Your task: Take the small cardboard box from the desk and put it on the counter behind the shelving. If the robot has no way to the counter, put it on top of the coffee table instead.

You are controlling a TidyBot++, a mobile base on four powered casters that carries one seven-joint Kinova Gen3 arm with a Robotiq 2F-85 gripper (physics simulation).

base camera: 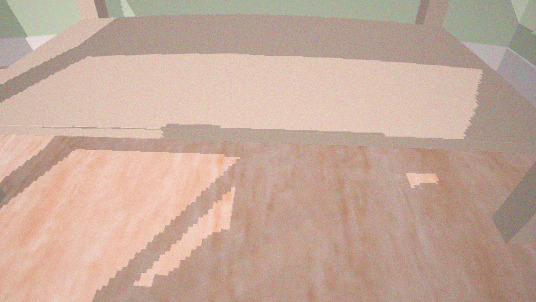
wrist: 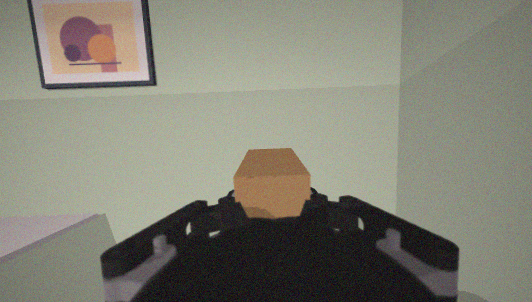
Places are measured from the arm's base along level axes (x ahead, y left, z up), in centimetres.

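Where they show: gripper, fingertip midpoint: (wrist: 271,193).
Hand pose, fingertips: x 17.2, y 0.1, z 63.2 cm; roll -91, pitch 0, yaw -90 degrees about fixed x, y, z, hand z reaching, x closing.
Observation:
Things, the pixels of their top centre, and the offset from my fingertips. "spot": a spot on its surface instead. Level surfaces: height alone.
- small cardboard box at its top centre: (wrist: 270,152) dx -0.6, dy +0.0, dz +4.1 cm
- wide beige board at its surface level: dz -87.8 cm
- wooden floor at its surface level: dz -102.8 cm
- grey-brown leg at a spot on its surface: (base camera: 517,205) spot: dx +17.3, dy -34.8, dz -97.2 cm
The small cardboard box (wrist: 272,187), orange-brown, is in the wrist view just below the centre. My gripper (wrist: 271,193) is shut on it, with a black finger at its left and right sides. The box is held up in front of a green wall, and its lower edge is partly hidden by the gripper. Neither the box nor the gripper shows in the base camera view. The desk, the counter, the shelving and the coffee table cannot be told for certain in these views.
In the base camera view a wide beige board (base camera: 280,95) with posts at its back corners spans the area ahead, beyond the wooden floor (base camera: 310,225). A grey-brown leg (base camera: 517,205) stands at right. In the wrist view a pale-topped block (wrist: 40,230) is lower left, below a framed picture (wrist: 92,42).

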